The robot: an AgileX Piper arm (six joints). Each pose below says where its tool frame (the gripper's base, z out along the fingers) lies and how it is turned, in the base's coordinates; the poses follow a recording.
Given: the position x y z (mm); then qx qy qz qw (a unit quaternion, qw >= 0).
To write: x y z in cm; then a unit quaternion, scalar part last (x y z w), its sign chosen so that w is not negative. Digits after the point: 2 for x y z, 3 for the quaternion.
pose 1, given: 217.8 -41.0 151.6 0.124 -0.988 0.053 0.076
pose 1, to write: 21.78 -4.10 15.16 0.124 -0.988 0.053 0.076
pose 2, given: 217.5 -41.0 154.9 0.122 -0.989 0.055 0.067
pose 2, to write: 21.75 -4.10 15.49 0.122 -0.989 0.055 0.067
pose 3, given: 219.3 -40.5 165.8 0.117 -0.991 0.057 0.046
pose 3, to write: 21.93 -4.05 16.58 0.117 -0.991 0.057 0.046
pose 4, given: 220.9 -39.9 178.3 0.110 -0.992 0.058 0.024
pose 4, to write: 22.09 -3.99 17.83 0.110 -0.992 0.058 0.024
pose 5, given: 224.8 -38.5 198.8 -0.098 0.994 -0.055 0.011
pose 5, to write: 22.48 -3.85 19.88 -0.098 0.994 -0.055 0.011
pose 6, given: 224.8 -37.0 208.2 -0.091 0.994 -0.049 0.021
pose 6, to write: 22.48 -3.70 20.82 -0.091 0.994 -0.049 0.021
